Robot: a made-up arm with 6 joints. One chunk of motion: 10 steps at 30 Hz.
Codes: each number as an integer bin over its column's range. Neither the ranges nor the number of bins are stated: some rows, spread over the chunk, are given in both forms.
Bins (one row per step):
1: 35 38 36 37 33 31
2: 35 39 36 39 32 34
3: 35 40 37 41 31 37
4: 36 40 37 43 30 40
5: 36 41 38 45 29 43
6: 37 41 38 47 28 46
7: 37 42 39 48 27 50
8: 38 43 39 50 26 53
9: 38 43 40 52 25 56
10: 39 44 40 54 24 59
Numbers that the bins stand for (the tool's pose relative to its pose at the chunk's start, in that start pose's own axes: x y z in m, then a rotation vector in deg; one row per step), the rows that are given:
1: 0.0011 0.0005 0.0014 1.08 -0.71 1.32
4: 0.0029 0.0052 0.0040 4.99 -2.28 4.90
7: 0.0046 0.0100 0.0090 8.25 -3.86 8.88
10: 0.0081 0.0148 0.0116 12.16 -5.43 12.47
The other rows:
2: 0.0011 0.0029 0.0014 2.38 -1.23 2.51
3: 0.0011 0.0052 0.0040 3.69 -1.76 3.71
5: 0.0029 0.0076 0.0065 6.29 -2.81 6.09
6: 0.0046 0.0076 0.0065 7.59 -3.33 7.29
8: 0.0063 0.0124 0.0090 9.55 -4.38 10.08
9: 0.0063 0.0124 0.0116 10.85 -4.91 11.27

